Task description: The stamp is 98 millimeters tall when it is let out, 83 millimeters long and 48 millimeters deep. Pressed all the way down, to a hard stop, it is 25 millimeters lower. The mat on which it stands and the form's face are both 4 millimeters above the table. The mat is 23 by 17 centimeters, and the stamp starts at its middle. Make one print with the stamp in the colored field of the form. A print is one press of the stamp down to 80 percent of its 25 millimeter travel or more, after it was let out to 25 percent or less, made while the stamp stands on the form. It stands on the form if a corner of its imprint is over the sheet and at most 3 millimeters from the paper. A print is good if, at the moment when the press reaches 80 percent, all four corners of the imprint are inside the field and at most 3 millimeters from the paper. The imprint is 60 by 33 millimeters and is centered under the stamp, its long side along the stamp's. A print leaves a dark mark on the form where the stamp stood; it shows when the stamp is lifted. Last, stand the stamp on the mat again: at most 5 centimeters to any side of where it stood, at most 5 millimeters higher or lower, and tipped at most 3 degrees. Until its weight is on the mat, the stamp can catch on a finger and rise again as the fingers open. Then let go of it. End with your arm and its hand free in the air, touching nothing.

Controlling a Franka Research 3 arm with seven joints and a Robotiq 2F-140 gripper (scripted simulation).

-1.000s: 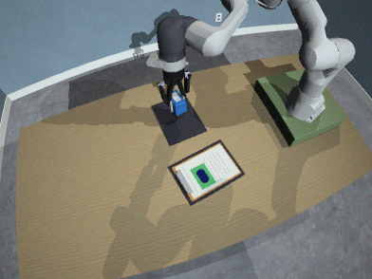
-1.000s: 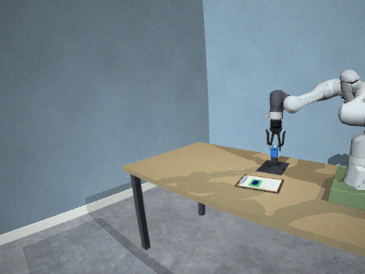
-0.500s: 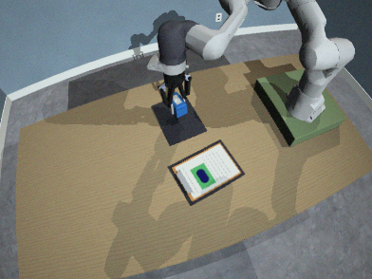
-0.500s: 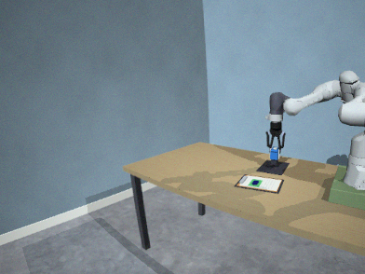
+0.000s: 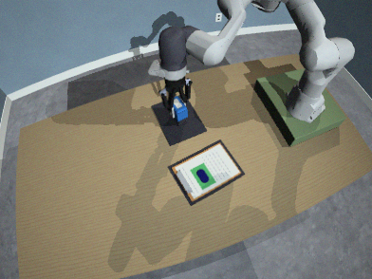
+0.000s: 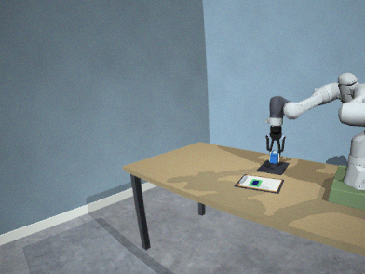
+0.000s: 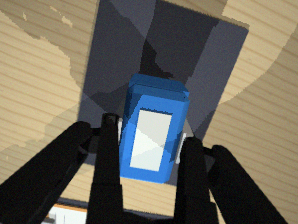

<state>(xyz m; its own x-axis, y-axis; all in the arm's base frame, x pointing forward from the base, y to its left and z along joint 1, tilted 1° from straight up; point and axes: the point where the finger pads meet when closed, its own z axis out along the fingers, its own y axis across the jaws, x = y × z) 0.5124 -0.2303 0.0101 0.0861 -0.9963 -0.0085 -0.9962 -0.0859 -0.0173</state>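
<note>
Now: the blue stamp 20 mm below my hand. From my hand the other things lie so: mat 70 mm below; then form 20 mm ahead, 280 mm to the left, 70 mm below.
</note>
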